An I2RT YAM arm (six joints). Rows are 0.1 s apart.
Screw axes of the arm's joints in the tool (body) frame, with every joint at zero. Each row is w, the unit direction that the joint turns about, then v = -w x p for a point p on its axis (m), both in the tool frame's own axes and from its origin. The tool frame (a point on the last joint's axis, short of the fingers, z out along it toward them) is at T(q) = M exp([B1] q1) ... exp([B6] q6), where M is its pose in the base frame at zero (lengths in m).
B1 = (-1, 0, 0, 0, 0.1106, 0)
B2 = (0, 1, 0, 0.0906, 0, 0.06)
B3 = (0, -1, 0, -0.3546, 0, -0.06)
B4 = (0, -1, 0, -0.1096, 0, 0)
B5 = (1, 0, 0, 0, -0.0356, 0)
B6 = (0, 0, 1, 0, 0, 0)
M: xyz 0.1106 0 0.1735 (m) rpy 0 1.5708 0 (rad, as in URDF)
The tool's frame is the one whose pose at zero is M.
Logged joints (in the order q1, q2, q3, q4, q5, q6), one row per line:
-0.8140 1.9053 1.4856 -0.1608 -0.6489 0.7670
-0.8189 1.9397 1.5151 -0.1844 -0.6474 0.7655
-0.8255 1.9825 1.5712 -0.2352 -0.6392 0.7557
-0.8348 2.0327 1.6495 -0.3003 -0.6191 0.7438
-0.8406 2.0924 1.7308 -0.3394 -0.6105 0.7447
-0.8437 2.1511 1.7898 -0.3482 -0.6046 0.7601
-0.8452 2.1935 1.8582 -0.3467 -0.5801 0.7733
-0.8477 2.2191 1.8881 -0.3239 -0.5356 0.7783
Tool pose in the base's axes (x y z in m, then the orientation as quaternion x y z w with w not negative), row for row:
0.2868 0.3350 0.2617 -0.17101 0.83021 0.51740 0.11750
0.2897 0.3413 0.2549 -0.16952 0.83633 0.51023 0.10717
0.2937 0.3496 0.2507 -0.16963 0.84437 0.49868 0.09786
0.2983 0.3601 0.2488 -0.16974 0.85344 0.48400 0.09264
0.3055 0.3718 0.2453 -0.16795 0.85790 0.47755 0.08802
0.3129 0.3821 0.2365 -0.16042 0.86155 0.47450 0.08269
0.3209 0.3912 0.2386 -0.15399 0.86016 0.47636 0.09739
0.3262 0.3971 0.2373 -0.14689 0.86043 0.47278 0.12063
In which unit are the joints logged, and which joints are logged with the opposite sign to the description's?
The joints are logged in radians. Opposite sign: q1.
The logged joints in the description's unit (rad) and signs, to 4 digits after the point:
0.8140 1.9053 1.4856 -0.1608 -0.6489 0.7670
0.8189 1.9397 1.5151 -0.1844 -0.6474 0.7655
0.8255 1.9825 1.5712 -0.2352 -0.6392 0.7557
0.8348 2.0327 1.6495 -0.3003 -0.6191 0.7438
0.8406 2.0924 1.7308 -0.3394 -0.6105 0.7447
0.8437 2.1511 1.7898 -0.3482 -0.6046 0.7601
0.8452 2.1935 1.8582 -0.3467 -0.5801 0.7733
0.8477 2.2191 1.8881 -0.3239 -0.5356 0.7783

